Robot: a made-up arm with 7 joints.
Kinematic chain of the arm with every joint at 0, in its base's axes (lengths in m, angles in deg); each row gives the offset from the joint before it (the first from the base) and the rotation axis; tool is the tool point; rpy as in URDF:
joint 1: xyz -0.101 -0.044 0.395 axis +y
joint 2: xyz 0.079 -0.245 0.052 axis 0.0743 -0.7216 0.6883
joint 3: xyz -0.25 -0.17 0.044 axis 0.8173 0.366 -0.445
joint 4: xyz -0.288 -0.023 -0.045 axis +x
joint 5: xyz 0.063 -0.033 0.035 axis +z
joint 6: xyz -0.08 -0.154 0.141 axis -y
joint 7: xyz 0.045 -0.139 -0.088 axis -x
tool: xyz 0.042 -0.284 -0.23 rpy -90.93 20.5 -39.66
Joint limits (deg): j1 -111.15..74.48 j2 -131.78..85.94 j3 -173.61..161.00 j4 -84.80..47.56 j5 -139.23..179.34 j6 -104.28..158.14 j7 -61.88..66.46
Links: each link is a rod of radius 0.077 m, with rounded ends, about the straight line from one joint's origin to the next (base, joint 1, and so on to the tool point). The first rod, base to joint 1, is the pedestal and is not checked.
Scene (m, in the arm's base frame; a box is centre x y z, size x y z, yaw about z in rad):
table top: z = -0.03
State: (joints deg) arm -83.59 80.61 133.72 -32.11 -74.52 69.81 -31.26
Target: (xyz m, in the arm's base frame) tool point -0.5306 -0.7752 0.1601
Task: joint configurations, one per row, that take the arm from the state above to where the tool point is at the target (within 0.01 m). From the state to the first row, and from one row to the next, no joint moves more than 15 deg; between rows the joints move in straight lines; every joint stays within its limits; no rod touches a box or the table.
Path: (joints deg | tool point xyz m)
1: -73.44 83.28 138.84 -28.25 -89.34 60.09 -32.23 | 0.1134 -1.2218 0.2024
2: -63.28 85.94 143.96 -24.38 -104.16 50.38 -33.20 | -0.0846 -1.2085 0.1609
3: -61.27 85.94 145.29 -23.54 -103.70 37.50 -31.48 | -0.1715 -1.1581 0.1231
4: -59.27 85.94 146.61 -22.70 -103.23 24.61 -29.77 | -0.2687 -1.1082 0.1182
5: -57.26 85.94 147.93 -21.86 -102.77 11.73 -28.06 | -0.3668 -1.0626 0.1479
6: -53.15 77.33 152.29 -16.40 -96.62 16.53 -38.42 | -0.4202 -0.9864 0.1272
7: -49.04 68.73 156.64 -10.93 -90.47 21.33 -48.79 | -0.4793 -0.8876 0.1284
8: -44.93 60.12 161.00 -5.47 -84.32 26.13 -59.16 | -0.5306 -0.7752 0.1601

